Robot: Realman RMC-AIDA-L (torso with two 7-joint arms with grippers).
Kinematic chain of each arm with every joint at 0, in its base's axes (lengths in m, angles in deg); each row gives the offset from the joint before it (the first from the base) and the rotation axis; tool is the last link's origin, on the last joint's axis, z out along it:
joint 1: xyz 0 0 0.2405 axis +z
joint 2: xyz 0 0 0 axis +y
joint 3: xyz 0 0 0.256 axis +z
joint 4: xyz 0 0 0 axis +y
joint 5: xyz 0 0 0.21 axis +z
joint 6: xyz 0 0 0 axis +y
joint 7: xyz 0 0 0.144 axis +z
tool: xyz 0 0 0
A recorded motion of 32 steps. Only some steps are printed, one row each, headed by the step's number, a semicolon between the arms.
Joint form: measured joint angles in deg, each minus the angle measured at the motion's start. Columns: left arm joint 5, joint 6, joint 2, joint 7, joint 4, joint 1, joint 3; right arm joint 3, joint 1, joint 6, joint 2, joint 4, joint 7, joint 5.
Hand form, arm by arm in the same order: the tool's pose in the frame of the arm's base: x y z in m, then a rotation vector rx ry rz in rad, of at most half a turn. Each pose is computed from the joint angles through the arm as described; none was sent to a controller.
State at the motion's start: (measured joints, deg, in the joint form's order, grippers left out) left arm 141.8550 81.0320 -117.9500 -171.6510 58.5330 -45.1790 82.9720; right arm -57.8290 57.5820 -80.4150 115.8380 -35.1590 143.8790 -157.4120
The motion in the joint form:
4: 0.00 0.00 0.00 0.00 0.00 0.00 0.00; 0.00 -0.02 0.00 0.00 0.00 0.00 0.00
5: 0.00 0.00 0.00 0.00 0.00 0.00 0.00; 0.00 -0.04 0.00 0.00 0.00 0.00 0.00
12: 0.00 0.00 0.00 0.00 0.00 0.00 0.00; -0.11 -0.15 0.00 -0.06 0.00 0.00 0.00
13: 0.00 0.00 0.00 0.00 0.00 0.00 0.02; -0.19 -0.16 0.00 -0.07 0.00 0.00 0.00
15: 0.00 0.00 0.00 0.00 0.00 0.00 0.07; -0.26 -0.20 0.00 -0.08 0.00 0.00 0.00
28: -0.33 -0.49 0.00 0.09 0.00 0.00 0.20; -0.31 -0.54 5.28 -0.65 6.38 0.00 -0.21
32: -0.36 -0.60 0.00 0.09 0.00 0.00 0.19; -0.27 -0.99 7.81 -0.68 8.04 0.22 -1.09
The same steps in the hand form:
4: -0.1651 0.3783 -0.0430 -2.3787 -1.4785 0.3969; 0.2008 0.4136 -0.0157 -2.5073 1.2667 -0.5588
5: -0.1651 0.3783 -0.0430 -2.3787 -1.4785 0.3969; 0.2010 0.4135 -0.0157 -2.5071 1.2672 -0.5589
12: -0.1651 0.3783 -0.0430 -2.3787 -1.4785 0.3969; 0.2019 0.4133 -0.0153 -2.5055 1.2679 -0.5616
13: -0.1651 0.3783 -0.0430 -2.3789 -1.4783 0.3973; 0.2021 0.4133 -0.0153 -2.5054 1.2669 -0.5632
15: -0.1651 0.3782 -0.0431 -2.3792 -1.4776 0.3982; 0.2024 0.4131 -0.0153 -2.5051 1.2668 -0.5648
28: -0.1640 0.3789 -0.0438 -2.3828 -1.4734 0.3865; 0.2256 0.4089 -0.0248 -2.4575 1.3230 -0.5804
32: -0.1639 0.3792 -0.0438 -2.3826 -1.4729 0.3837; 0.2357 0.4081 -0.0268 -2.4252 1.3288 -0.5873

